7 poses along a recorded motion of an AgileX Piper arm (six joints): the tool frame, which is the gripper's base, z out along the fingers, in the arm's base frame.
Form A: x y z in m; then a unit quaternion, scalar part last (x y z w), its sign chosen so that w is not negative.
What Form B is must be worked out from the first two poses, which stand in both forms.
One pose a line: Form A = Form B
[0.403 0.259 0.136 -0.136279 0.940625 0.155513 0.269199] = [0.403 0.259 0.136 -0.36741 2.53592 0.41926]
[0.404 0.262 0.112 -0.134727 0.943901 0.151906 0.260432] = [0.404 0.262 0.112 -0.36485 2.55618 0.41138]
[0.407 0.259 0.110 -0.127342 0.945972 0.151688 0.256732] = [0.407 0.259 0.110 -0.34551 2.56666 0.41157]
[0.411 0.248 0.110 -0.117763 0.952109 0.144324 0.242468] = [0.411 0.248 0.110 -0.32189 2.60244 0.39449]
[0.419 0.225 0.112 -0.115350 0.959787 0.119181 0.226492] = [0.419 0.225 0.112 -0.31794 2.64543 0.32850]
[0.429 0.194 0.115 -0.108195 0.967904 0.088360 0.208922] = [0.429 0.194 0.115 -0.30100 2.69275 0.24582]
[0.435 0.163 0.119 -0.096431 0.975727 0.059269 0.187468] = [0.435 0.163 0.119 -0.27139 2.74601 0.16680]
